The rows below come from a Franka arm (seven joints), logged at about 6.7 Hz.
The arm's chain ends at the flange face. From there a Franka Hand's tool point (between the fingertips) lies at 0.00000 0.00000 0.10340 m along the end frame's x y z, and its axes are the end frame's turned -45 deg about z.
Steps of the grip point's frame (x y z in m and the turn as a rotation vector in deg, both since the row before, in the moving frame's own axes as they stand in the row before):
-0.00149 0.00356 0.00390 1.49 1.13 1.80
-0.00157 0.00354 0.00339 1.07 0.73 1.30
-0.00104 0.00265 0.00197 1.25 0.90 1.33
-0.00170 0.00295 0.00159 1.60 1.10 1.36
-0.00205 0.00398 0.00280 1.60 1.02 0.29
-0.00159 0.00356 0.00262 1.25 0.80 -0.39
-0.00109 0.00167 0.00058 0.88 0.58 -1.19
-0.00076 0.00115 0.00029 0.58 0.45 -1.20
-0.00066 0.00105 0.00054 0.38 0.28 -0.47
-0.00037 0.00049 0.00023 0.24 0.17 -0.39
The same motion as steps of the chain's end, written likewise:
0.00187 0.00692 0.00396 1.85 -0.25 1.80
0.00180 0.00591 0.00342 1.27 -0.24 1.30
0.00155 0.00536 0.00201 1.52 -0.25 1.33
0.00148 0.00674 0.00165 1.91 -0.35 1.36
0.00210 0.00761 0.00286 1.85 -0.41 0.29
0.00198 0.00626 0.00265 1.45 -0.32 -0.39
0.00081 0.00381 0.00060 1.03 -0.21 -1.19
0.00046 0.00266 0.00030 0.73 -0.09 -1.20
0.00041 0.00205 0.00054 0.47 -0.07 -0.47
0.00018 0.00113 0.00023 0.29 -0.05 -0.39

